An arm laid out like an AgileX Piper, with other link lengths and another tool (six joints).
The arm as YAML. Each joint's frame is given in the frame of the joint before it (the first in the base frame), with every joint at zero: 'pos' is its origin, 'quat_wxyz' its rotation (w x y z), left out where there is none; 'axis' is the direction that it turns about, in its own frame. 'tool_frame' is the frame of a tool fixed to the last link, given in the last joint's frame.
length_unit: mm
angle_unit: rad
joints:
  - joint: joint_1
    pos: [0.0, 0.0, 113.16]
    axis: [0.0, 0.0, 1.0]
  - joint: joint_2
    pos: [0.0, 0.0, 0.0]
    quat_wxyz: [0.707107, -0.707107, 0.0, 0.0]
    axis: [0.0, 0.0, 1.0]
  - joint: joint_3
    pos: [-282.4, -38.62, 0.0]
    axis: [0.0, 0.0, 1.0]
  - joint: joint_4
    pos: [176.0, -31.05, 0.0]
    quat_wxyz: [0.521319, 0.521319, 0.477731, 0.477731]
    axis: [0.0, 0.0, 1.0]
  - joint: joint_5
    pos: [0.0, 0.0, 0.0]
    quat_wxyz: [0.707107, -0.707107, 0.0, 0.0]
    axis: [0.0, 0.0, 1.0]
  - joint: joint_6
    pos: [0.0, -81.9, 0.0]
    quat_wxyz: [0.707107, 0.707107, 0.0, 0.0]
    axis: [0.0, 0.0, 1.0]
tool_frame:
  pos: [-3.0, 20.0, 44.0]
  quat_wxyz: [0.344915, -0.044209, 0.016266, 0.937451]
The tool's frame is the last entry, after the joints.
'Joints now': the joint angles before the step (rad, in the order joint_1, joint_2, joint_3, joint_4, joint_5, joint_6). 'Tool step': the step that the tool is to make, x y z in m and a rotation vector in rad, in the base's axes. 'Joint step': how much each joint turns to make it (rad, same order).
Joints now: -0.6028, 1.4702, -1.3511, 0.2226, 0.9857, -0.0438
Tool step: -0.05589, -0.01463, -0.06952, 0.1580, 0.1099, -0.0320
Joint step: -0.2830, -0.0217, 0.3727, 0.2000, -0.0731, -0.3588
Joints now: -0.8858, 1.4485, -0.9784, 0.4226, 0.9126, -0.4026
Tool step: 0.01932, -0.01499, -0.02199, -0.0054, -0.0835, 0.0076
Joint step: -0.0060, 0.1010, 0.0568, 0.1778, -0.1683, -0.1893
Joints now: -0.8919, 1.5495, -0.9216, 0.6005, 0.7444, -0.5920
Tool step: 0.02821, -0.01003, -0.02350, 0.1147, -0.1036, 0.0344
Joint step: -0.0011, 0.1620, 0.0011, 0.3048, -0.0206, -0.2701
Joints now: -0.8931, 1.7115, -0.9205, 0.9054, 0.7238, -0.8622
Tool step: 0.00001, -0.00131, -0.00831, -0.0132, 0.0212, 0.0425
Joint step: 0.0000, 0.0280, -0.0011, -0.0143, -0.0026, -0.0430
